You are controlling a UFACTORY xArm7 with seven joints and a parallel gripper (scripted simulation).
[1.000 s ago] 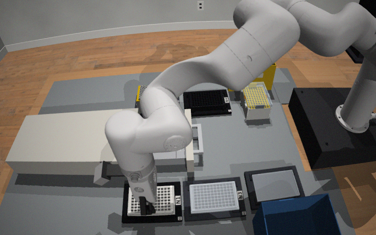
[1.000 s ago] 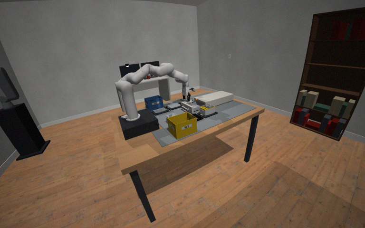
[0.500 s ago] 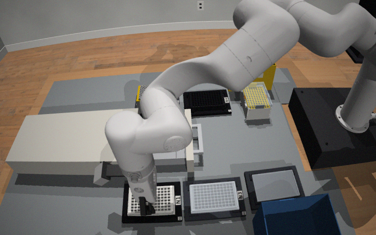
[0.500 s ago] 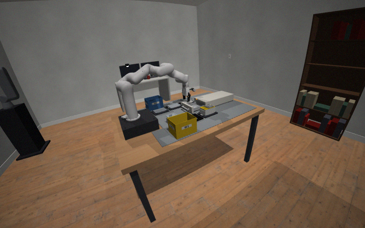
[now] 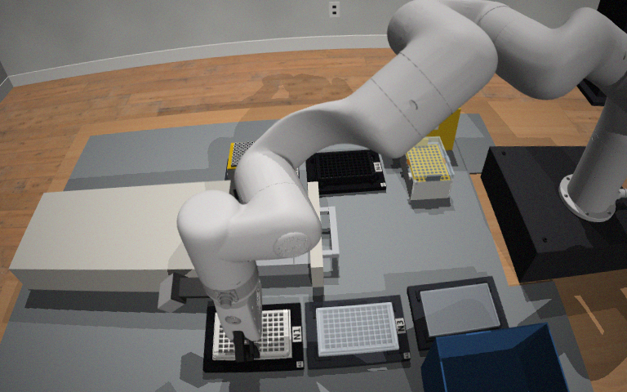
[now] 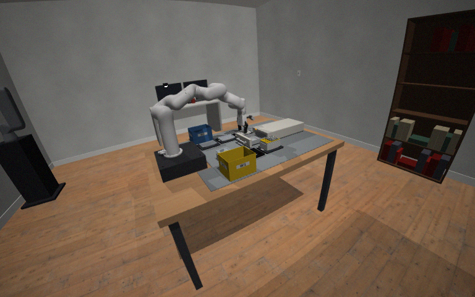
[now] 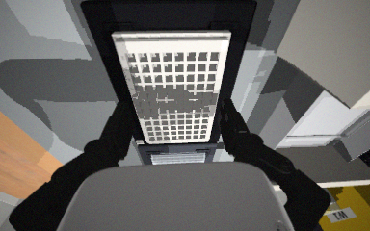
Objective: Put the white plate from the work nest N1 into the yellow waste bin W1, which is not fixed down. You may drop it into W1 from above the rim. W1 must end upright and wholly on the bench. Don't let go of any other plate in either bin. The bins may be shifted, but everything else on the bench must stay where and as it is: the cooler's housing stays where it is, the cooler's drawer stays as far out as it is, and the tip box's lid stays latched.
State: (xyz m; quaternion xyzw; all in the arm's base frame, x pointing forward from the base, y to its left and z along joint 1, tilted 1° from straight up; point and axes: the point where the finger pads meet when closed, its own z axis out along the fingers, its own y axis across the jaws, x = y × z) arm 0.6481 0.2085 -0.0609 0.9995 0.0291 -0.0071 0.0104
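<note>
Right now my hand is 2 cm above the white plate. The rest, counted from my hand: cooler: 14 cm ahead, 19 cm to the right, 1 cm below; then drawer: 2 cm ahead, 19 cm to the right, 2 cm below; then black work nest N1: 4 cm below.
</note>
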